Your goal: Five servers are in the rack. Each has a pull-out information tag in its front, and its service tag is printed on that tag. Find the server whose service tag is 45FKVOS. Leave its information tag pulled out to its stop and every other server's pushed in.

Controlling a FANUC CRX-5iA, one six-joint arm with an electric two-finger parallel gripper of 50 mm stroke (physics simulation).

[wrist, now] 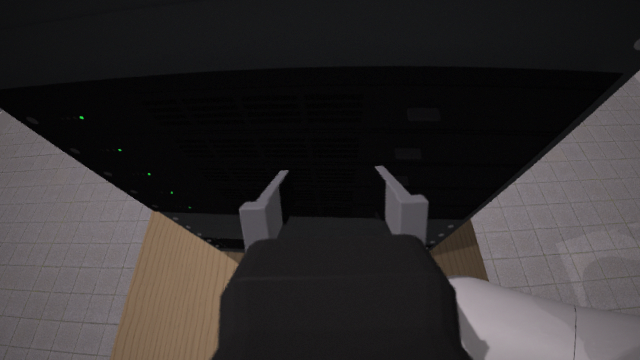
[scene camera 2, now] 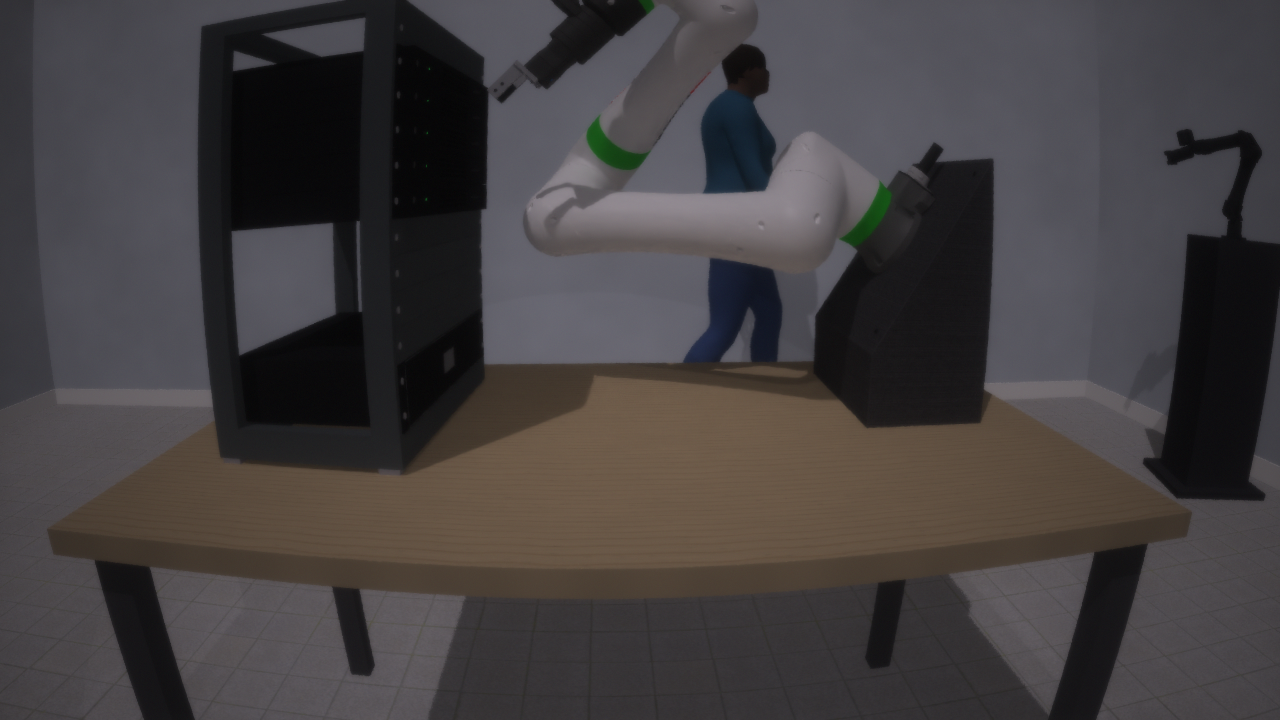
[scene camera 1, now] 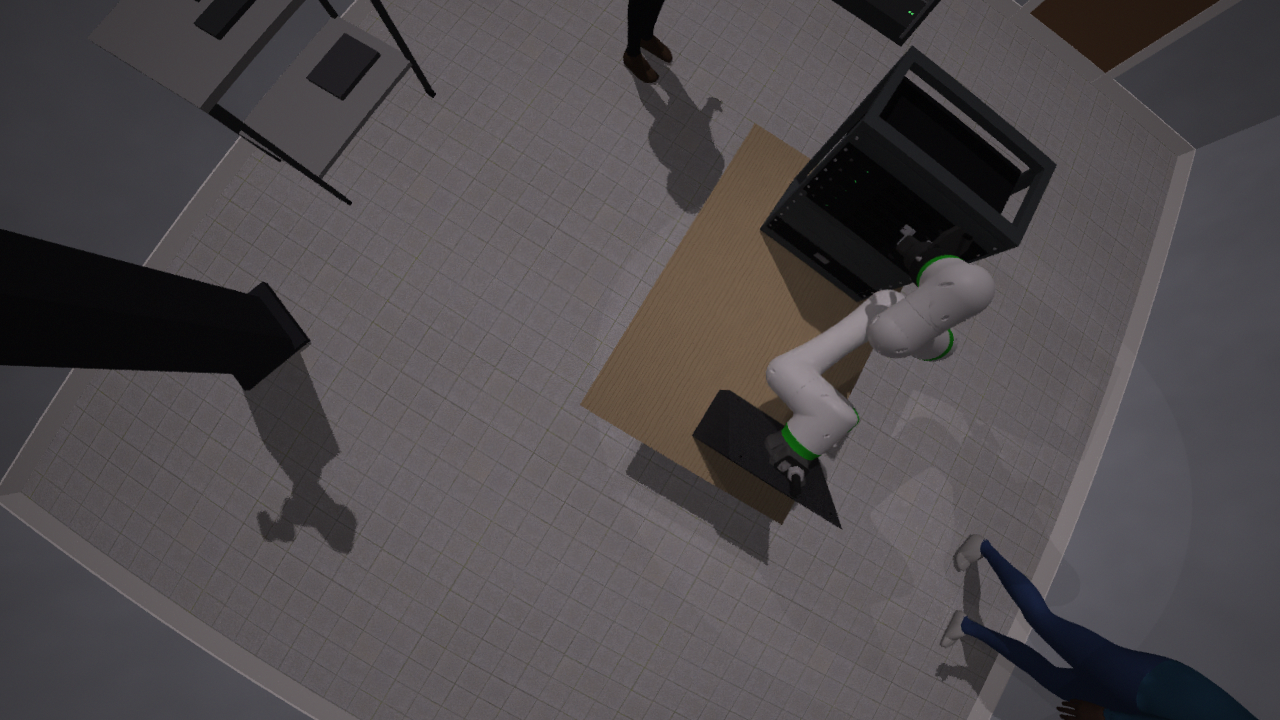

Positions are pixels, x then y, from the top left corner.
Labels:
rack: wrist; scene camera 2 393,136; scene camera 1
same spot on rack: (wrist: 192,115) = (scene camera 1: 895,195)

